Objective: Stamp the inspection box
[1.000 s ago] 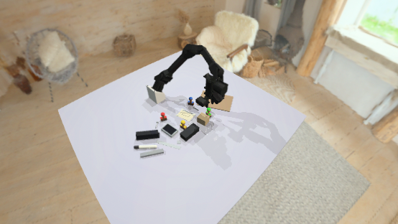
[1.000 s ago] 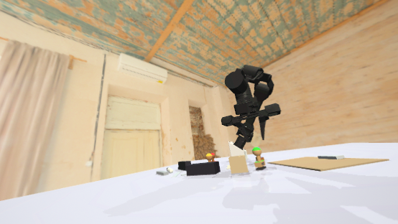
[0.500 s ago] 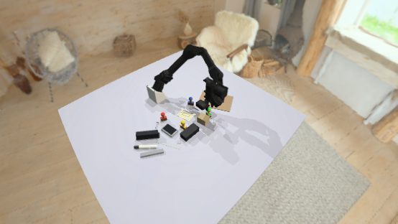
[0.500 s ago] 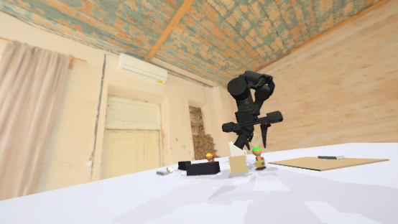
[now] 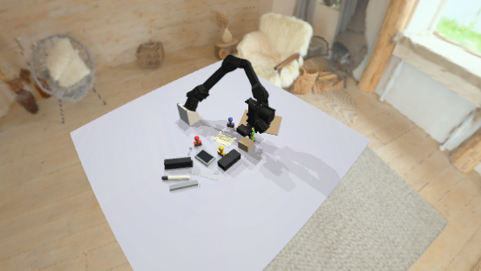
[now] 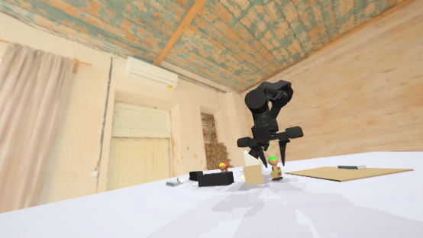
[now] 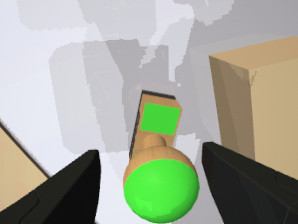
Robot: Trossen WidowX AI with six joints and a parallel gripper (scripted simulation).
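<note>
Right now the green-knobbed pass stamp is 20 mm below my gripper tip. From my gripper tip the other things lie so: small cardboard box (70 mm to the right, 10 mm below); card (120 mm behind, 90 mm to the right, 40 mm below); blue-knobbed stamp (160 mm behind, 20 mm below, 10 mm to the left).
</note>
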